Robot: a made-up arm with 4 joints.
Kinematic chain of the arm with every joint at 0, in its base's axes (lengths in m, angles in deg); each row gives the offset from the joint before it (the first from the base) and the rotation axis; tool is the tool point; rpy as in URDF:
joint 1: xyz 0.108 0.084 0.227 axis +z
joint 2: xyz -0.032 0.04 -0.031 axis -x
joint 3: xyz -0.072 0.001 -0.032 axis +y
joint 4: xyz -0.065 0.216 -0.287 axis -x
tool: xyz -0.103 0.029 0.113 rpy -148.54 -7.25 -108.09
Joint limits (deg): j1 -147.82..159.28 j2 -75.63..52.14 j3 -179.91..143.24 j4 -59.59..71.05
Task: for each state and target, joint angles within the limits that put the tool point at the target. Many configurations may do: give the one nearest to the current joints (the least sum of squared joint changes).
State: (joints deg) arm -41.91 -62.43 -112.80 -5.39
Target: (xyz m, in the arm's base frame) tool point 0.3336 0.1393 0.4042
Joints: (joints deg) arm -42.09 -74.01 -120.48 -1.98
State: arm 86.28 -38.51 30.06 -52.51
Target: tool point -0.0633 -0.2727 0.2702
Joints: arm 89.48 -31.39 55.38 -50.66
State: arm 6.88 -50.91 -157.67 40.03
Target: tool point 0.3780 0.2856 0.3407
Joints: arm -25.60 -29.37 -136.69 28.38
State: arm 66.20 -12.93 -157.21 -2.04
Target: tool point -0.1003 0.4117 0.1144
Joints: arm 59.11 6.35 -123.95 41.97
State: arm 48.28 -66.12 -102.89 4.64
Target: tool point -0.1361 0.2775 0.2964
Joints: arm 69.51 -57.86 -101.21 -12.22
